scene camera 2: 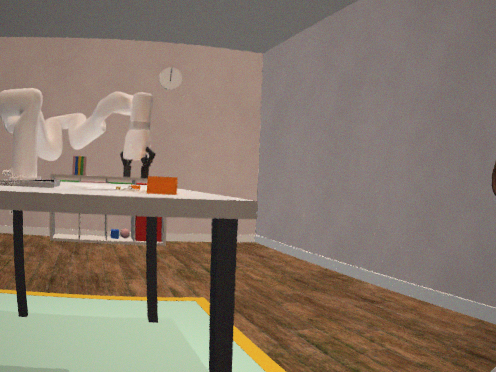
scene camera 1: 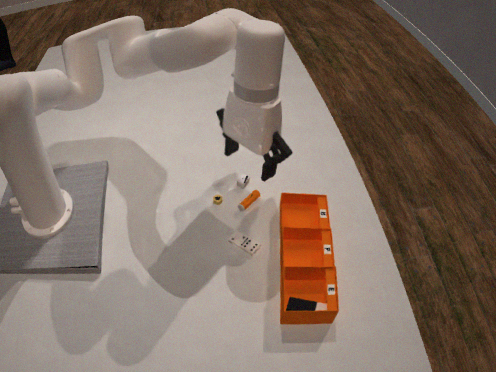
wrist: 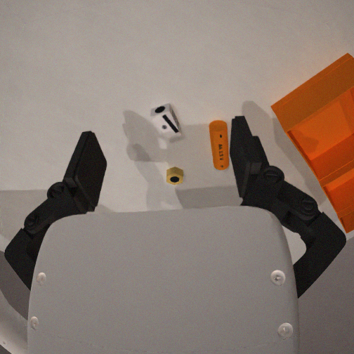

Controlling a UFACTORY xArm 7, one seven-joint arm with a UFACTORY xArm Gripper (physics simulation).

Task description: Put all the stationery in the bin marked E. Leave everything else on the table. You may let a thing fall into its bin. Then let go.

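Where they show: gripper, between the fingertips: (scene camera 2: 135, 177) (scene camera 1: 249, 164); arm's base, origin of its link: (scene camera 2: 24, 180) (scene camera 1: 48, 214).
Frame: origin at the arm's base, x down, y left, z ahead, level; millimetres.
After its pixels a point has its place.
A white pencil sharpener (scene camera 1: 243, 180) @(x 5, y 92, z 394 mm) (wrist: 166, 121) with a dark blade lies on the table. My gripper (scene camera 1: 250, 165) @(x -24, y 104, z 404 mm) (scene camera 2: 136, 176) @(x -24, y 104, z 404 mm) (wrist: 163, 139) is open and empty, above the table, with its fingers on either side of the sharpener in the wrist view. A black and white eraser (scene camera 1: 301, 304) @(x -3, y -188, z 468 mm) lies inside bin E (scene camera 1: 307, 317) @(x -8, y -215, z 474 mm), the compartment at the near end of the orange bin row in scene camera 1.
An orange battery (scene camera 1: 249, 200) @(x 3, y 39, z 402 mm) (wrist: 219, 145) lies beside the sharpener, close to one finger in the wrist view. A brass nut (scene camera 1: 218, 199) @(x 9, y 47, z 346 mm) (wrist: 174, 175) and a white domino (scene camera 1: 245, 242) @(x 10, y -51, z 390 mm) lie nearby. Bins P (scene camera 1: 327, 249) @(x -19, y -93, z 520 mm) and B (scene camera 1: 323, 213) @(x -12, y -9, z 528 mm) adjoin bin E.
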